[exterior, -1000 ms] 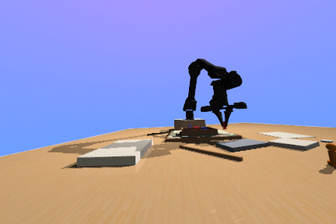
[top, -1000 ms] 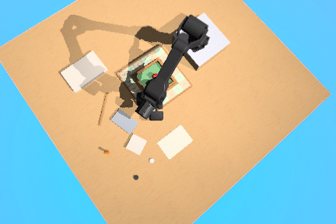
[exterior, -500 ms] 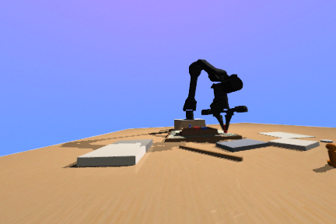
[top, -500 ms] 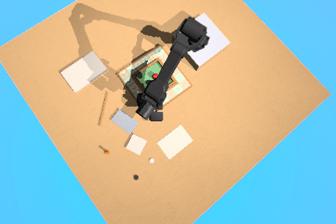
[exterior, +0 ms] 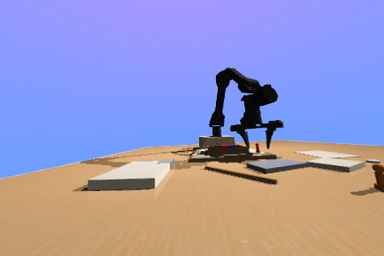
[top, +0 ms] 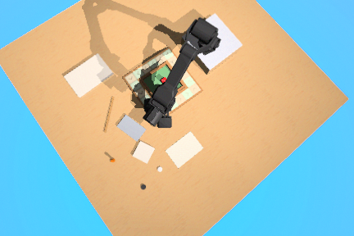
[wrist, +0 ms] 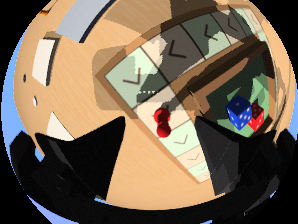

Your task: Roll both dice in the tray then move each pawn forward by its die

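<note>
The red pawn lies right at my gripper tip. The rest, counted from my gripper tip: green tray 12 cm to the right, 5 cm behind, 2 cm below; then grey slab 18 cm ahead, 2 cm below; then blue pawn 17 cm to the right, 15 cm behind.
</note>
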